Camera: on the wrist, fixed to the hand. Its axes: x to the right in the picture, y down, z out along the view.
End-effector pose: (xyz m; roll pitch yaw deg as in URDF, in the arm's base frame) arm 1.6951 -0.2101 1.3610 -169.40 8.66 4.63
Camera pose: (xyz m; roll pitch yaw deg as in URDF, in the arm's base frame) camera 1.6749 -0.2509 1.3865 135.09 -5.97 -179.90
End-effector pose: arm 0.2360 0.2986 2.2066 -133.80 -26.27 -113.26
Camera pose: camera 0.2039 0.3363 2.1901 96.37 25.70 60.95
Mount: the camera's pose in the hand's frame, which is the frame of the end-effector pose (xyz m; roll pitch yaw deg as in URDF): -0.0270 0.0344 -0.0285 -35.01 -3.45 -176.06
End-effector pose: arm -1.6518 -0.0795 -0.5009 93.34 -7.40 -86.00
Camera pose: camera -1.6276 -0.0463 -0.4687 -127.69 11.52 97.28
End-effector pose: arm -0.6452 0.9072 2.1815 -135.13 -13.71 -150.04
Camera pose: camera -0.6455 0.9584 2.1711 98.98 13.32 24.59
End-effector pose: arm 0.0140 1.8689 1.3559 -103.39 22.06 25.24
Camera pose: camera -0.0025 1.8216 1.3411 70.38 -25.02 -159.47
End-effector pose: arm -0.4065 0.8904 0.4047 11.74 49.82 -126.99
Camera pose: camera -0.3549 0.8933 0.4118 -52.42 -52.17 60.45
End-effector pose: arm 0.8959 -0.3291 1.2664 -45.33 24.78 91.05
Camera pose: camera 0.8928 -0.3723 1.2373 10.27 -30.01 -88.59
